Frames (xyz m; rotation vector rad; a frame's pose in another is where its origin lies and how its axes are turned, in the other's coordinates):
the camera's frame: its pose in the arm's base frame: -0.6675 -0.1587 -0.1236 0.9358 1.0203 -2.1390
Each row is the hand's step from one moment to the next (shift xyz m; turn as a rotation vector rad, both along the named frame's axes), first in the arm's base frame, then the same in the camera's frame.
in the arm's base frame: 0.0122 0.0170 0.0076 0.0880 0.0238 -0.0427
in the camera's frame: -0.0165 -0.0032 -0.0146 -0.0224 0.0697 -0.0691
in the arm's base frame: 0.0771 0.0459 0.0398 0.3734 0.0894 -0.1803
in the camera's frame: -0.0855 0.0161 -0.0455 -0.0933 0.3017 -0.2832
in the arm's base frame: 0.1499 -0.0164 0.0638 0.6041 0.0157 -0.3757
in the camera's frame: -0.1343 0.0934 -0.0081 -0.0588 0.5916 -0.3910
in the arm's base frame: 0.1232 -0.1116 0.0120 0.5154 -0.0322 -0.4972
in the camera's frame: -0.0588 0.1459 0.0552 0.0981 0.6015 -0.3775
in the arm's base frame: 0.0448 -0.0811 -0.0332 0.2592 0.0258 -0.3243
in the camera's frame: 0.0163 0.0901 0.0360 0.0994 0.3104 -0.2585
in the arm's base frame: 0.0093 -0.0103 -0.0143 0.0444 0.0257 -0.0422
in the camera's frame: 0.0079 0.0182 -0.0013 0.0022 0.0363 -0.0556
